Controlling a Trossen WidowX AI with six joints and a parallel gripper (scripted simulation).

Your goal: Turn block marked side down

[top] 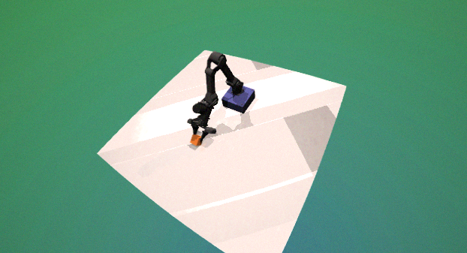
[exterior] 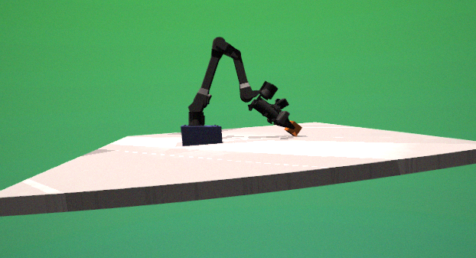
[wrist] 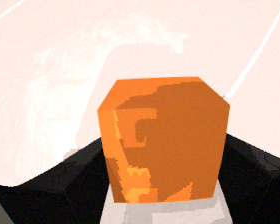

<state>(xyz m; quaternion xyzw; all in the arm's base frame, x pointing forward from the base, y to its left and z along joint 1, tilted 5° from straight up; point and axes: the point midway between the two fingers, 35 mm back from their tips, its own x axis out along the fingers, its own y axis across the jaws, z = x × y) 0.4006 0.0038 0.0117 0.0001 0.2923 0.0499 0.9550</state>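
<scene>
My gripper tip is now 10 mm above the block.
</scene>
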